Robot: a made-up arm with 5 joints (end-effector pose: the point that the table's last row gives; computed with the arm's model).
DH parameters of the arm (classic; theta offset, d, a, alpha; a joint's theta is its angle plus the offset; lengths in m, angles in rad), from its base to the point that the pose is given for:
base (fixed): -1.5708 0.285 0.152 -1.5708
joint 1: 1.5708 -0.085 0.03 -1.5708
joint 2: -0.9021 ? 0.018 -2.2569
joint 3: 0 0.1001 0.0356 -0.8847
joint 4: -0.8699 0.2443 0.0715 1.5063
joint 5: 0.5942 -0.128 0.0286 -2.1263
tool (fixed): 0.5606 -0.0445 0 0
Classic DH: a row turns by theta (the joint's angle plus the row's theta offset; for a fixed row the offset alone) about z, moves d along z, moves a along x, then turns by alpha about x.
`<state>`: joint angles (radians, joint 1 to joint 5).
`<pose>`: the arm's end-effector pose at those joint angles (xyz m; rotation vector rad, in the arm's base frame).
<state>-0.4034 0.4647 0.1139 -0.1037 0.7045</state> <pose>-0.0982 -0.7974 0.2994 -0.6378 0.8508 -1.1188</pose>
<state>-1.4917 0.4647 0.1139 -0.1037 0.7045</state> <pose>-0.0982 -0.4387 0.8634 -1.5175 0.1651 -1.5517</pose>
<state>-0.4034 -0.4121 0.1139 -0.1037 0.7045</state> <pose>0.0681 -0.7717 0.3597 -0.2657 0.0421 -0.9384</pose>
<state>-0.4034 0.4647 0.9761 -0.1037 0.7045</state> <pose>-0.1517 -0.7598 0.5032 -0.7055 -0.0124 -1.5176</pose>
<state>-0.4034 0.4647 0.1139 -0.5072 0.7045</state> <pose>-0.1607 -0.7973 0.2942 -0.7698 1.2447 -1.1818</pose>
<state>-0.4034 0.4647 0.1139 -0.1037 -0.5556</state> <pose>-0.0928 -0.7432 0.2870 0.6627 1.2937 -0.9321</pose>
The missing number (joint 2, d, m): -0.2653
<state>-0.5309 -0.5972 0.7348 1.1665 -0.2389</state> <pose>-0.1448 -0.6083 0.5935 0.0471 -1.2224 0.3134</pose>
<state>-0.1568 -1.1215 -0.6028 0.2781 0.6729</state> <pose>0.2440 -0.6213 0.3256 0.1765 -0.3009 -0.2404</pose>
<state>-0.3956 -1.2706 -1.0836 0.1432 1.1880</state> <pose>0.2969 -0.5326 0.3775 -0.5463 -0.4137 -0.1843</pose>
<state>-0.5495 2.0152 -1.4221 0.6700 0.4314</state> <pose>-0.4387 -0.3627 0.4816 -0.7291 -2.6010 1.4361</pose>
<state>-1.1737 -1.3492 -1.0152 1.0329 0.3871</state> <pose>0.2261 -0.2228 0.6710 -0.3845 -0.2433 0.6910</pose>
